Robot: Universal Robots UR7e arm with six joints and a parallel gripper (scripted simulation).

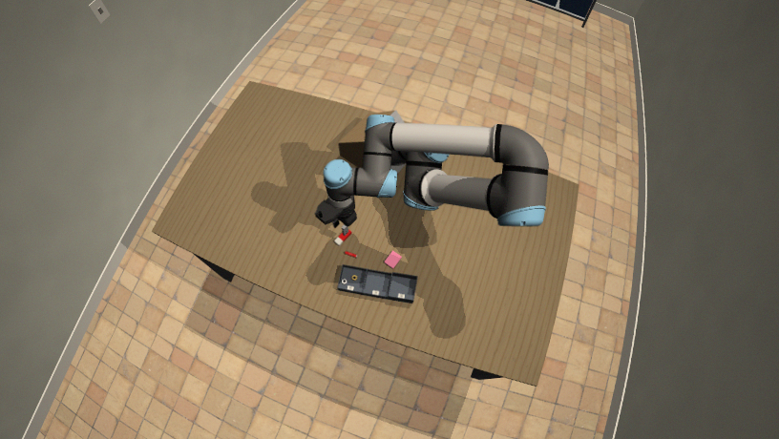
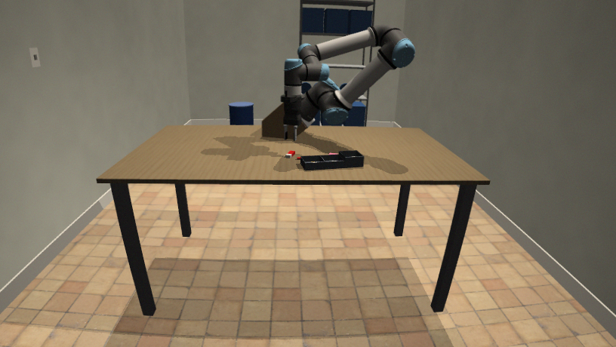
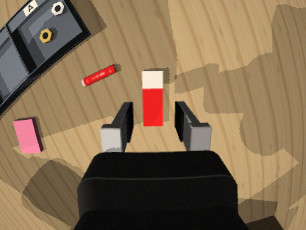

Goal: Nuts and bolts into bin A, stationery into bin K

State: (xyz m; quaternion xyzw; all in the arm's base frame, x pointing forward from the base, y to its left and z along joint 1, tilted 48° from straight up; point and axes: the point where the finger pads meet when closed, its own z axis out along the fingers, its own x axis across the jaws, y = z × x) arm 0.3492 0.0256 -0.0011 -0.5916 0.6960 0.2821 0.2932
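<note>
My gripper is now 1 cm short of the white eraser and 9 cm above it. Round my hand: brass nut: 10 cm ahead, 12 cm to the left, 8 cm below; then red cylinder: 4 cm ahead, 6 cm to the left, 9 cm below; then white nut: 13 cm ahead, 10 cm to the left, 8 cm below.
</note>
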